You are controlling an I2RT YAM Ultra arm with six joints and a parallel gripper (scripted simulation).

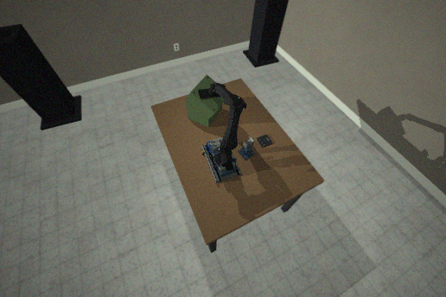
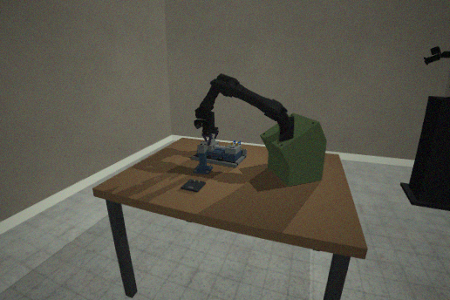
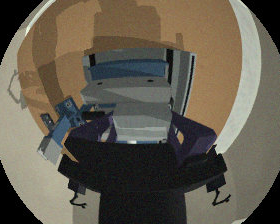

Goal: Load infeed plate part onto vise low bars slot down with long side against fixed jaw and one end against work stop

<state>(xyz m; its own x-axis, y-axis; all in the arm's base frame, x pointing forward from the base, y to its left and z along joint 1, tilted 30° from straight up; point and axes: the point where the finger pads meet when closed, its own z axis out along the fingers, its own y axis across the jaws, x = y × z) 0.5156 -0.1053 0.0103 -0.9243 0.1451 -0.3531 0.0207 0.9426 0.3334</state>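
Right now my hand is right at the part. Round my hand: vise 70 mm behind, 50 mm below, 20 mm to the left; then infeed plate 390 mm to the left, 110 mm behind, 90 mm below.
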